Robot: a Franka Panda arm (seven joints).
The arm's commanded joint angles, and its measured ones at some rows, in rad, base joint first. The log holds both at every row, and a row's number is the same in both.
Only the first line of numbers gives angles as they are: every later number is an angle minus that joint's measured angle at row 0.
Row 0, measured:
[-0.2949, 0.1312, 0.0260, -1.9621, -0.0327, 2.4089, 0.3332]
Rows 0 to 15, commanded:
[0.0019, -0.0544, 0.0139, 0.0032, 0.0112, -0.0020, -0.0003]
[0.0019, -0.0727, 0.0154, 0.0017, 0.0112, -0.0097, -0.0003]
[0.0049, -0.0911, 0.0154, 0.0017, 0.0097, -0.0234, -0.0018]
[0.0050, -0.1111, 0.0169, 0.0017, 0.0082, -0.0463, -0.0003]
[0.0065, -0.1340, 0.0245, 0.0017, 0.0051, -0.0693, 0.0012]
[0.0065, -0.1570, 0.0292, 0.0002, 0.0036, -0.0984, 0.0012]
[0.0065, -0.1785, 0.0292, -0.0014, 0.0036, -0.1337, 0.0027]
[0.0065, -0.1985, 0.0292, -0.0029, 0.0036, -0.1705, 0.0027]
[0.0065, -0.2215, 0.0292, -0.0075, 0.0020, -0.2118, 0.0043]
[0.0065, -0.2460, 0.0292, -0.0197, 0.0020, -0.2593, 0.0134]
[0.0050, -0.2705, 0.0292, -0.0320, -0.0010, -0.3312, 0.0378]
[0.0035, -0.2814, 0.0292, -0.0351, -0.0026, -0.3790, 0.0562]
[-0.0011, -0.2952, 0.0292, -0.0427, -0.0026, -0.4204, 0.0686]
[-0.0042, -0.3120, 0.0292, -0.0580, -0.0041, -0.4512, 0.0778]
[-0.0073, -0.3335, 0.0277, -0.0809, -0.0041, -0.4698, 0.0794]
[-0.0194, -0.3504, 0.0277, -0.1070, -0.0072, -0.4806, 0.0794]
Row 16, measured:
[0.0061, -0.2791, 0.0211, -0.0283, -0.0001, -0.4345, 0.0571]
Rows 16 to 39, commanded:
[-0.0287, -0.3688, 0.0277, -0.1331, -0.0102, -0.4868, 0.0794]
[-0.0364, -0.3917, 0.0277, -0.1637, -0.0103, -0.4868, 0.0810]
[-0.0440, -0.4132, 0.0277, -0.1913, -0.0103, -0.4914, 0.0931]
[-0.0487, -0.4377, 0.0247, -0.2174, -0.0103, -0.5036, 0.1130]
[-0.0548, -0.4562, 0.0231, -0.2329, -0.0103, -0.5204, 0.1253]
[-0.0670, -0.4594, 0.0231, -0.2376, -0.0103, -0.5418, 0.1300]
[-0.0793, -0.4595, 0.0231, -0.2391, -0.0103, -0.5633, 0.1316]
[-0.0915, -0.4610, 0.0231, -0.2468, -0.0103, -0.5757, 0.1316]
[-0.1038, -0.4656, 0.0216, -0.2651, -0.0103, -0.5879, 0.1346]
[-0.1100, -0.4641, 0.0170, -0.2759, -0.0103, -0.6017, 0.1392]
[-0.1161, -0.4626, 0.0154, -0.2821, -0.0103, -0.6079, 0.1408]
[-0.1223, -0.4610, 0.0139, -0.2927, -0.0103, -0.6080, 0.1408]
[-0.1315, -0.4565, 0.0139, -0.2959, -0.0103, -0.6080, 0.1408]
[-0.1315, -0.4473, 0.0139, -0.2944, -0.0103, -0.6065, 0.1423]
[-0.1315, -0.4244, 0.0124, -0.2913, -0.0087, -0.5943, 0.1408]
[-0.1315, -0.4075, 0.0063, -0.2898, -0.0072, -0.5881, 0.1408]
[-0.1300, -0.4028, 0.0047, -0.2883, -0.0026, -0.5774, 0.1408]
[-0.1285, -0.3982, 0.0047, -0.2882, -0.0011, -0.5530, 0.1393]
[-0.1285, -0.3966, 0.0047, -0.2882, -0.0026, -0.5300, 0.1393]
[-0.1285, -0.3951, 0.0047, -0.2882, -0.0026, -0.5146, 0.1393]
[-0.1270, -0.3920, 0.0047, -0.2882, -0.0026, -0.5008, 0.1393]
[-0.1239, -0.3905, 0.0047, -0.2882, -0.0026, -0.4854, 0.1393]
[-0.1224, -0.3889, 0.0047, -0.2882, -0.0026, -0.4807, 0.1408]
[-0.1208, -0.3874, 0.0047, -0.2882, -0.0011, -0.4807, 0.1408]
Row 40, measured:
[-0.1284, -0.3878, 0.0046, -0.2953, -0.0017, -0.4957, 0.1209]
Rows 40 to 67, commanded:
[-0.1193, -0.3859, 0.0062, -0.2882, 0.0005, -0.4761, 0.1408]
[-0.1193, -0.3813, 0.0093, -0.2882, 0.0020, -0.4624, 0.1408]
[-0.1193, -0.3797, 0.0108, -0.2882, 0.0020, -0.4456, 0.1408]
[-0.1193, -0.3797, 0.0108, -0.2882, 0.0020, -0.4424, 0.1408]
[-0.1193, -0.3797, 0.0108, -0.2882, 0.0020, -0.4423, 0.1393]
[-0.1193, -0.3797, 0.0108, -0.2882, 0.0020, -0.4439, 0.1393]
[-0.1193, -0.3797, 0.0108, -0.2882, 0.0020, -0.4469, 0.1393]
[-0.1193, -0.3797, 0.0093, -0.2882, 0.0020, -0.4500, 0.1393]
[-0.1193, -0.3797, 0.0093, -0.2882, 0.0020, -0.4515, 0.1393]
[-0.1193, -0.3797, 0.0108, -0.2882, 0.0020, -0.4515, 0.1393]
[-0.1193, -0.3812, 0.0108, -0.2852, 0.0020, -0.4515, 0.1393]
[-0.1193, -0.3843, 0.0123, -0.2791, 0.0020, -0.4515, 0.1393]
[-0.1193, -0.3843, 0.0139, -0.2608, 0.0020, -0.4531, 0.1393]
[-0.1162, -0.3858, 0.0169, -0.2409, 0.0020, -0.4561, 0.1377]
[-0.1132, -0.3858, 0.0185, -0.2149, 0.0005, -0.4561, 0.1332]
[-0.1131, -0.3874, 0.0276, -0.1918, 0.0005, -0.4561, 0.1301]
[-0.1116, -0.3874, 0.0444, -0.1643, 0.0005, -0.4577, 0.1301]
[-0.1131, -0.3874, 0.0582, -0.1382, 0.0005, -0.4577, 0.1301]
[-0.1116, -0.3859, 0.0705, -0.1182, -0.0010, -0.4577, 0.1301]
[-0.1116, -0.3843, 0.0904, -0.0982, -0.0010, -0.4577, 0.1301]
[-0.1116, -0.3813, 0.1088, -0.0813, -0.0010, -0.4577, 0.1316]
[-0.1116, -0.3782, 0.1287, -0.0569, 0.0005, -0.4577, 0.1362]
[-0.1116, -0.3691, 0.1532, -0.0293, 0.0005, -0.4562, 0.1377]
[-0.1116, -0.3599, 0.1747, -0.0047, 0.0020, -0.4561, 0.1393]
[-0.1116, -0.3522, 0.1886, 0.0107, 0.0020, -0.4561, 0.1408]
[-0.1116, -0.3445, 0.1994, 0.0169, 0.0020, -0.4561, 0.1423]
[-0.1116, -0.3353, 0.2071, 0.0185, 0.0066, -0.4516, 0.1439]
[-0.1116, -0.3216, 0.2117, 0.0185, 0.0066, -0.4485, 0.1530]
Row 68, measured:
[-0.1028, -0.3694, 0.1866, -0.0133, -0.0009, -0.4526, 0.1339]
